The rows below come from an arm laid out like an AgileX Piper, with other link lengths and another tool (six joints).
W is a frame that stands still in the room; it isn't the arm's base.
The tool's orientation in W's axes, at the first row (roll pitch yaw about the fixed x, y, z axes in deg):
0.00, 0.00, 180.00
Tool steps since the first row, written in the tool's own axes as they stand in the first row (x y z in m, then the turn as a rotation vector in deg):
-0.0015, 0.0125, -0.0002, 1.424, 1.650, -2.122
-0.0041, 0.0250, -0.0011, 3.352, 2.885, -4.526
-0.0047, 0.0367, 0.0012, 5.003, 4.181, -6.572
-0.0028, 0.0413, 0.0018, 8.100, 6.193, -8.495
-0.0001, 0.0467, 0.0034, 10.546, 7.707, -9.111
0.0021, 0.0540, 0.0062, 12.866, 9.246, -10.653
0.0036, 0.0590, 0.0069, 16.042, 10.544, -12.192
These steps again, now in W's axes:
0.0015, -0.0125, -0.0002, -1.424, -1.650, -2.122
0.0041, -0.0250, -0.0011, -3.352, -2.885, -4.526
0.0047, -0.0367, 0.0012, -5.003, -4.181, -6.572
0.0028, -0.0413, 0.0018, -8.100, -6.193, -8.495
0.0001, -0.0467, 0.0034, -10.546, -7.707, -9.111
-0.0021, -0.0540, 0.0062, -12.866, -9.246, -10.653
-0.0036, -0.0590, 0.0069, -16.042, -10.544, -12.192

